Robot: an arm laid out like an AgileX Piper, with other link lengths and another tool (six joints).
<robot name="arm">
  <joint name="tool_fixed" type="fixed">
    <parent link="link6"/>
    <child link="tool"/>
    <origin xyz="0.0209 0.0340 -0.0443" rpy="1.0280 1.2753 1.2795"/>
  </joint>
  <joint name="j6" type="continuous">
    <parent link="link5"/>
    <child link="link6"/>
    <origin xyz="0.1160 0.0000 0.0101"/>
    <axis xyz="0.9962 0 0.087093"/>
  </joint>
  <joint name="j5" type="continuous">
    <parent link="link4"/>
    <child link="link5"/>
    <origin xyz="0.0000 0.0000 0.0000"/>
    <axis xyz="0 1 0"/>
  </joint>
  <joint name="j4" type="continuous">
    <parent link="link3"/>
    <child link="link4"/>
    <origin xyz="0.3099 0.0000 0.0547"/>
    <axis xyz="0.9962 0 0.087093"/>
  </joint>
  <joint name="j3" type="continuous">
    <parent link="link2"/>
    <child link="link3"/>
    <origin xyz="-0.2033 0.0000 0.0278"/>
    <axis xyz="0 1 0"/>
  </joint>
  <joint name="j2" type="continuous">
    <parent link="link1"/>
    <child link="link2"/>
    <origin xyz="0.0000 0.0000 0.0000"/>
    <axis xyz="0 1 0"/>
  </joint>
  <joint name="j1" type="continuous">
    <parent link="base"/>
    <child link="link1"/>
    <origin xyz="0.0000 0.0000 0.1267"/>
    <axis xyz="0 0 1"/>
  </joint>
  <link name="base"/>
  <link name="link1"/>
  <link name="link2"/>
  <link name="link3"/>
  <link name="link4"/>
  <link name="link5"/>
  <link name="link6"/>
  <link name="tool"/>
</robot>
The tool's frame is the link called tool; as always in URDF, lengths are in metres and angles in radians. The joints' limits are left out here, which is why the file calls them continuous.
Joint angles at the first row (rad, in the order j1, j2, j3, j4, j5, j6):
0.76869 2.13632 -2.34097 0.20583 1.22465 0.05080
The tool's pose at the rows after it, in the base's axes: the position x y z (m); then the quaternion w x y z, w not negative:
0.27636 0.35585 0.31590 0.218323 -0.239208 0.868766 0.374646
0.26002 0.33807 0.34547 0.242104 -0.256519 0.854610 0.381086
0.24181 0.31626 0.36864 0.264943 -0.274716 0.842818 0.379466
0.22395 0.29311 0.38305 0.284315 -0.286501 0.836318 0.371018
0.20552 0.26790 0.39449 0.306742 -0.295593 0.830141 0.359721
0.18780 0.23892 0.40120 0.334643 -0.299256 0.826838 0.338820
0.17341 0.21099 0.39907 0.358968 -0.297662 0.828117 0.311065
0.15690 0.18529 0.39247 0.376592 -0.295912 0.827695 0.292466
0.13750 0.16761 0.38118 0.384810 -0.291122 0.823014 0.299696
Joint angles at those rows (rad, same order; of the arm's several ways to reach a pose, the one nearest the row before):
0.76870 2.02255 -2.30511 0.20781 1.22465 0.03064
0.76869 1.89939 -2.23626 0.20683 1.22585 -0.00001
0.76868 1.76140 -2.14085 0.19538 1.22587 -0.03480
0.76871 1.62093 -2.02781 0.17145 1.22498 -0.05806
0.76869 1.47557 -1.91328 0.13851 1.22408 -0.07645
0.76866 1.31945 -1.78926 0.07976 1.22407 -0.08510
0.76871 1.17114 -1.65878 0.00797 1.22407 -0.08506
0.76866 1.01922 -1.52191 -0.04102 1.22381 -0.08510
0.76866 0.86500 -1.37401 -0.03917 1.20718 -0.07462

